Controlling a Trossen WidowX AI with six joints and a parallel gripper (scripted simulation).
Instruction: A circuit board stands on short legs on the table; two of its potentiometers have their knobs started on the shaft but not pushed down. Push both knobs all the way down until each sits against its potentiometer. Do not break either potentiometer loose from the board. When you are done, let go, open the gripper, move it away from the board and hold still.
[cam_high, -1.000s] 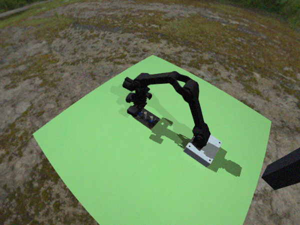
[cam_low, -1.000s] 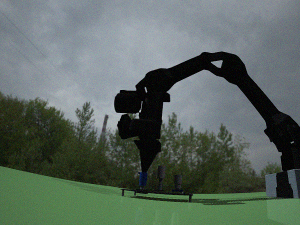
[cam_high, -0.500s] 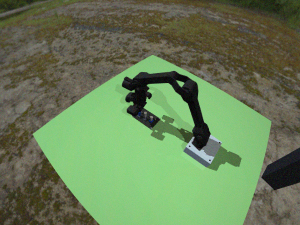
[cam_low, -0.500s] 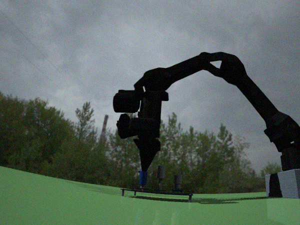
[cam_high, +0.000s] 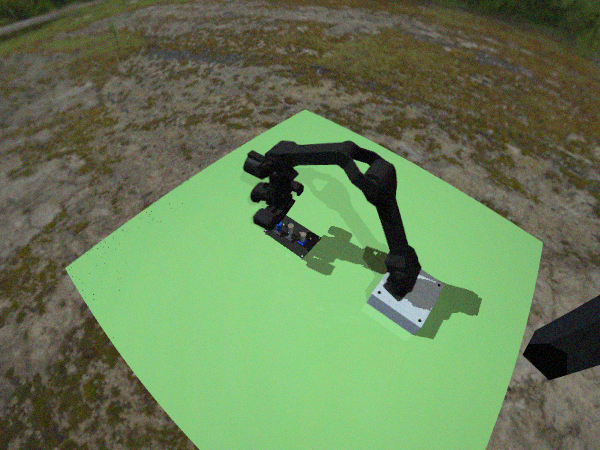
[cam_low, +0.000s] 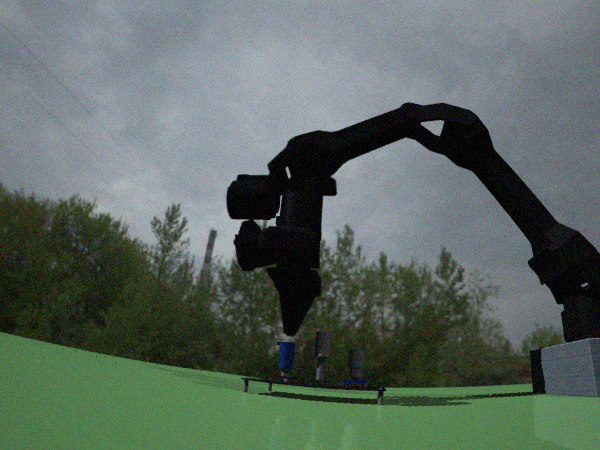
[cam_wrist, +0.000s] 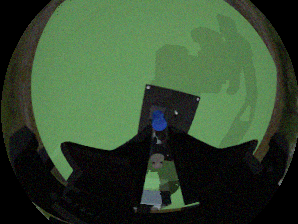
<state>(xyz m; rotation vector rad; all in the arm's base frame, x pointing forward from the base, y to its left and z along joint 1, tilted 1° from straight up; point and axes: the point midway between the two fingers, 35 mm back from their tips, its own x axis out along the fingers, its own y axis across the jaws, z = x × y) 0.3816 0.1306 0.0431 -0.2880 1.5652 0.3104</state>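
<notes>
Now: gripper tip 20 mm above the blue knob. The rest, counted from my gripper tip: grey knob: 70 mm behind, 30 mm to the right, 30 mm below.
</notes>
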